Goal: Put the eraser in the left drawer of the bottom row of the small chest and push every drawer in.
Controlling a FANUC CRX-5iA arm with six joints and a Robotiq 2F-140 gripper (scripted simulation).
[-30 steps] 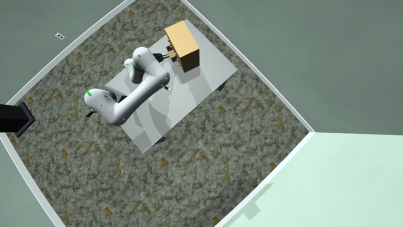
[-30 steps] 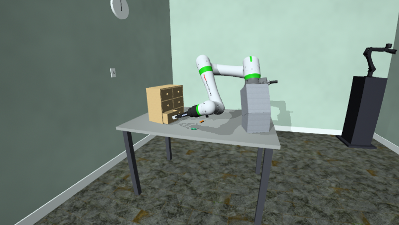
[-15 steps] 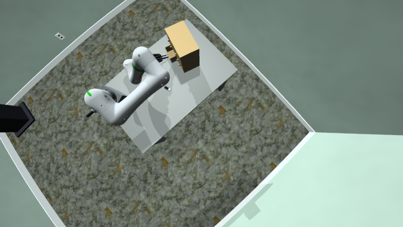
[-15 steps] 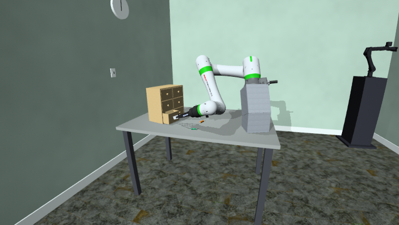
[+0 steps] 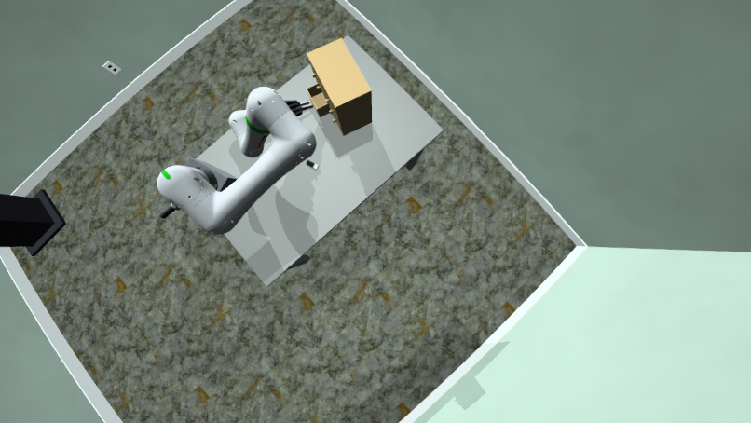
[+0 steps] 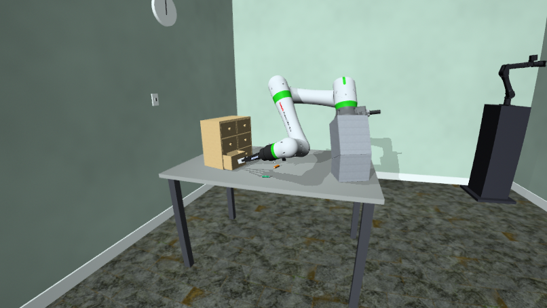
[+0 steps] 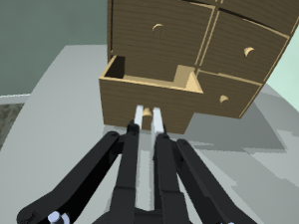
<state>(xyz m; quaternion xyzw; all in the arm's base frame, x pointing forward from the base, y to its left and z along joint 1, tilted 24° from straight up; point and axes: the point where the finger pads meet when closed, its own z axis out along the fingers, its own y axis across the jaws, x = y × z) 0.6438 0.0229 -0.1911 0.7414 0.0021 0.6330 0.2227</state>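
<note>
Now: the eraser 200 mm behind my hand, 260 mm to the right of it and 50 mm below it. The rest, counted from my hand: green stick 180 mm behind, 110 mm to the left, 50 mm below; then orange stick 190 mm behind, 80 mm to the right, 50 mm below.
</note>
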